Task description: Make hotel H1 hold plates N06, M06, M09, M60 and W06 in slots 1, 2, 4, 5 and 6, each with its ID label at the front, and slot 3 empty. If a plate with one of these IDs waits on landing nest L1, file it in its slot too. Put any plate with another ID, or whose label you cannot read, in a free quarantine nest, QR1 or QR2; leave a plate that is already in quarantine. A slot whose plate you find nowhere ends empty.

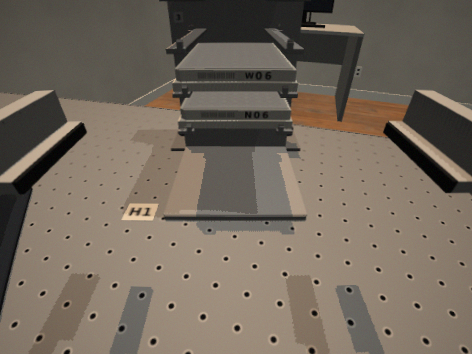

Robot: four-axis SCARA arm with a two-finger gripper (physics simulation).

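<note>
Hotel H1 stands ahead at the top middle, seen from the front, with its H1 tag at the front left. A grey plate labelled W06 lies flat in the second slot from the bottom, and a grey plate labelled N06 lies in the lowest slot. Both ID labels face front. The rails above W06, near the number 3, carry no plate. The slots higher up are cut off by the frame. My gripper is open and empty in front of the hotel, its fingers far apart at the left and right edges.
The hotel's base plate extends forward over the perforated deck. A dark object stands at the left edge. A desk with a monitor stands behind right, on the wooden floor.
</note>
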